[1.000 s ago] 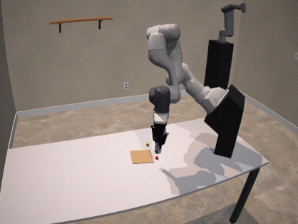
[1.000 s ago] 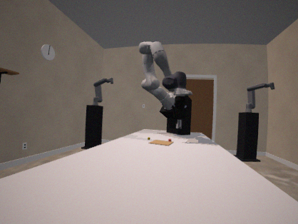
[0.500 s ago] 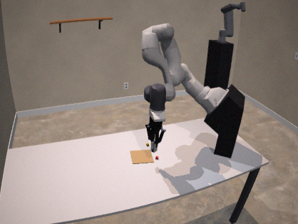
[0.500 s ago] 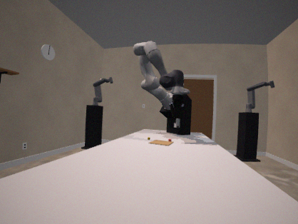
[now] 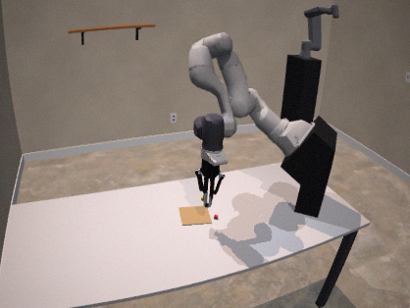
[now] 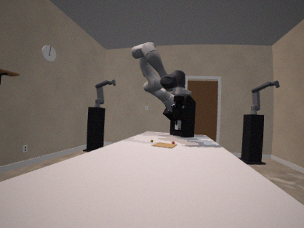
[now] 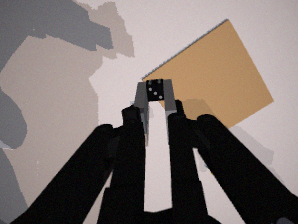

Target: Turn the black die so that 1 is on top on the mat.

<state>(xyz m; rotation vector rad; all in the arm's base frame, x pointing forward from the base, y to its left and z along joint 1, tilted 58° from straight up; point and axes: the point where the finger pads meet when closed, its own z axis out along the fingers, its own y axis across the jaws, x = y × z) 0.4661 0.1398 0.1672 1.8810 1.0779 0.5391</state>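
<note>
My hand is 2 cm short of the tan mat, 8 cm to the left of it and 14 cm above it. Also, from my hand: yellow die 8 cm behind, 18 cm to the right, 14 cm below; black die 3 cm below; red die 6 cm behind, 2 cm to the right, 14 cm below.
</note>
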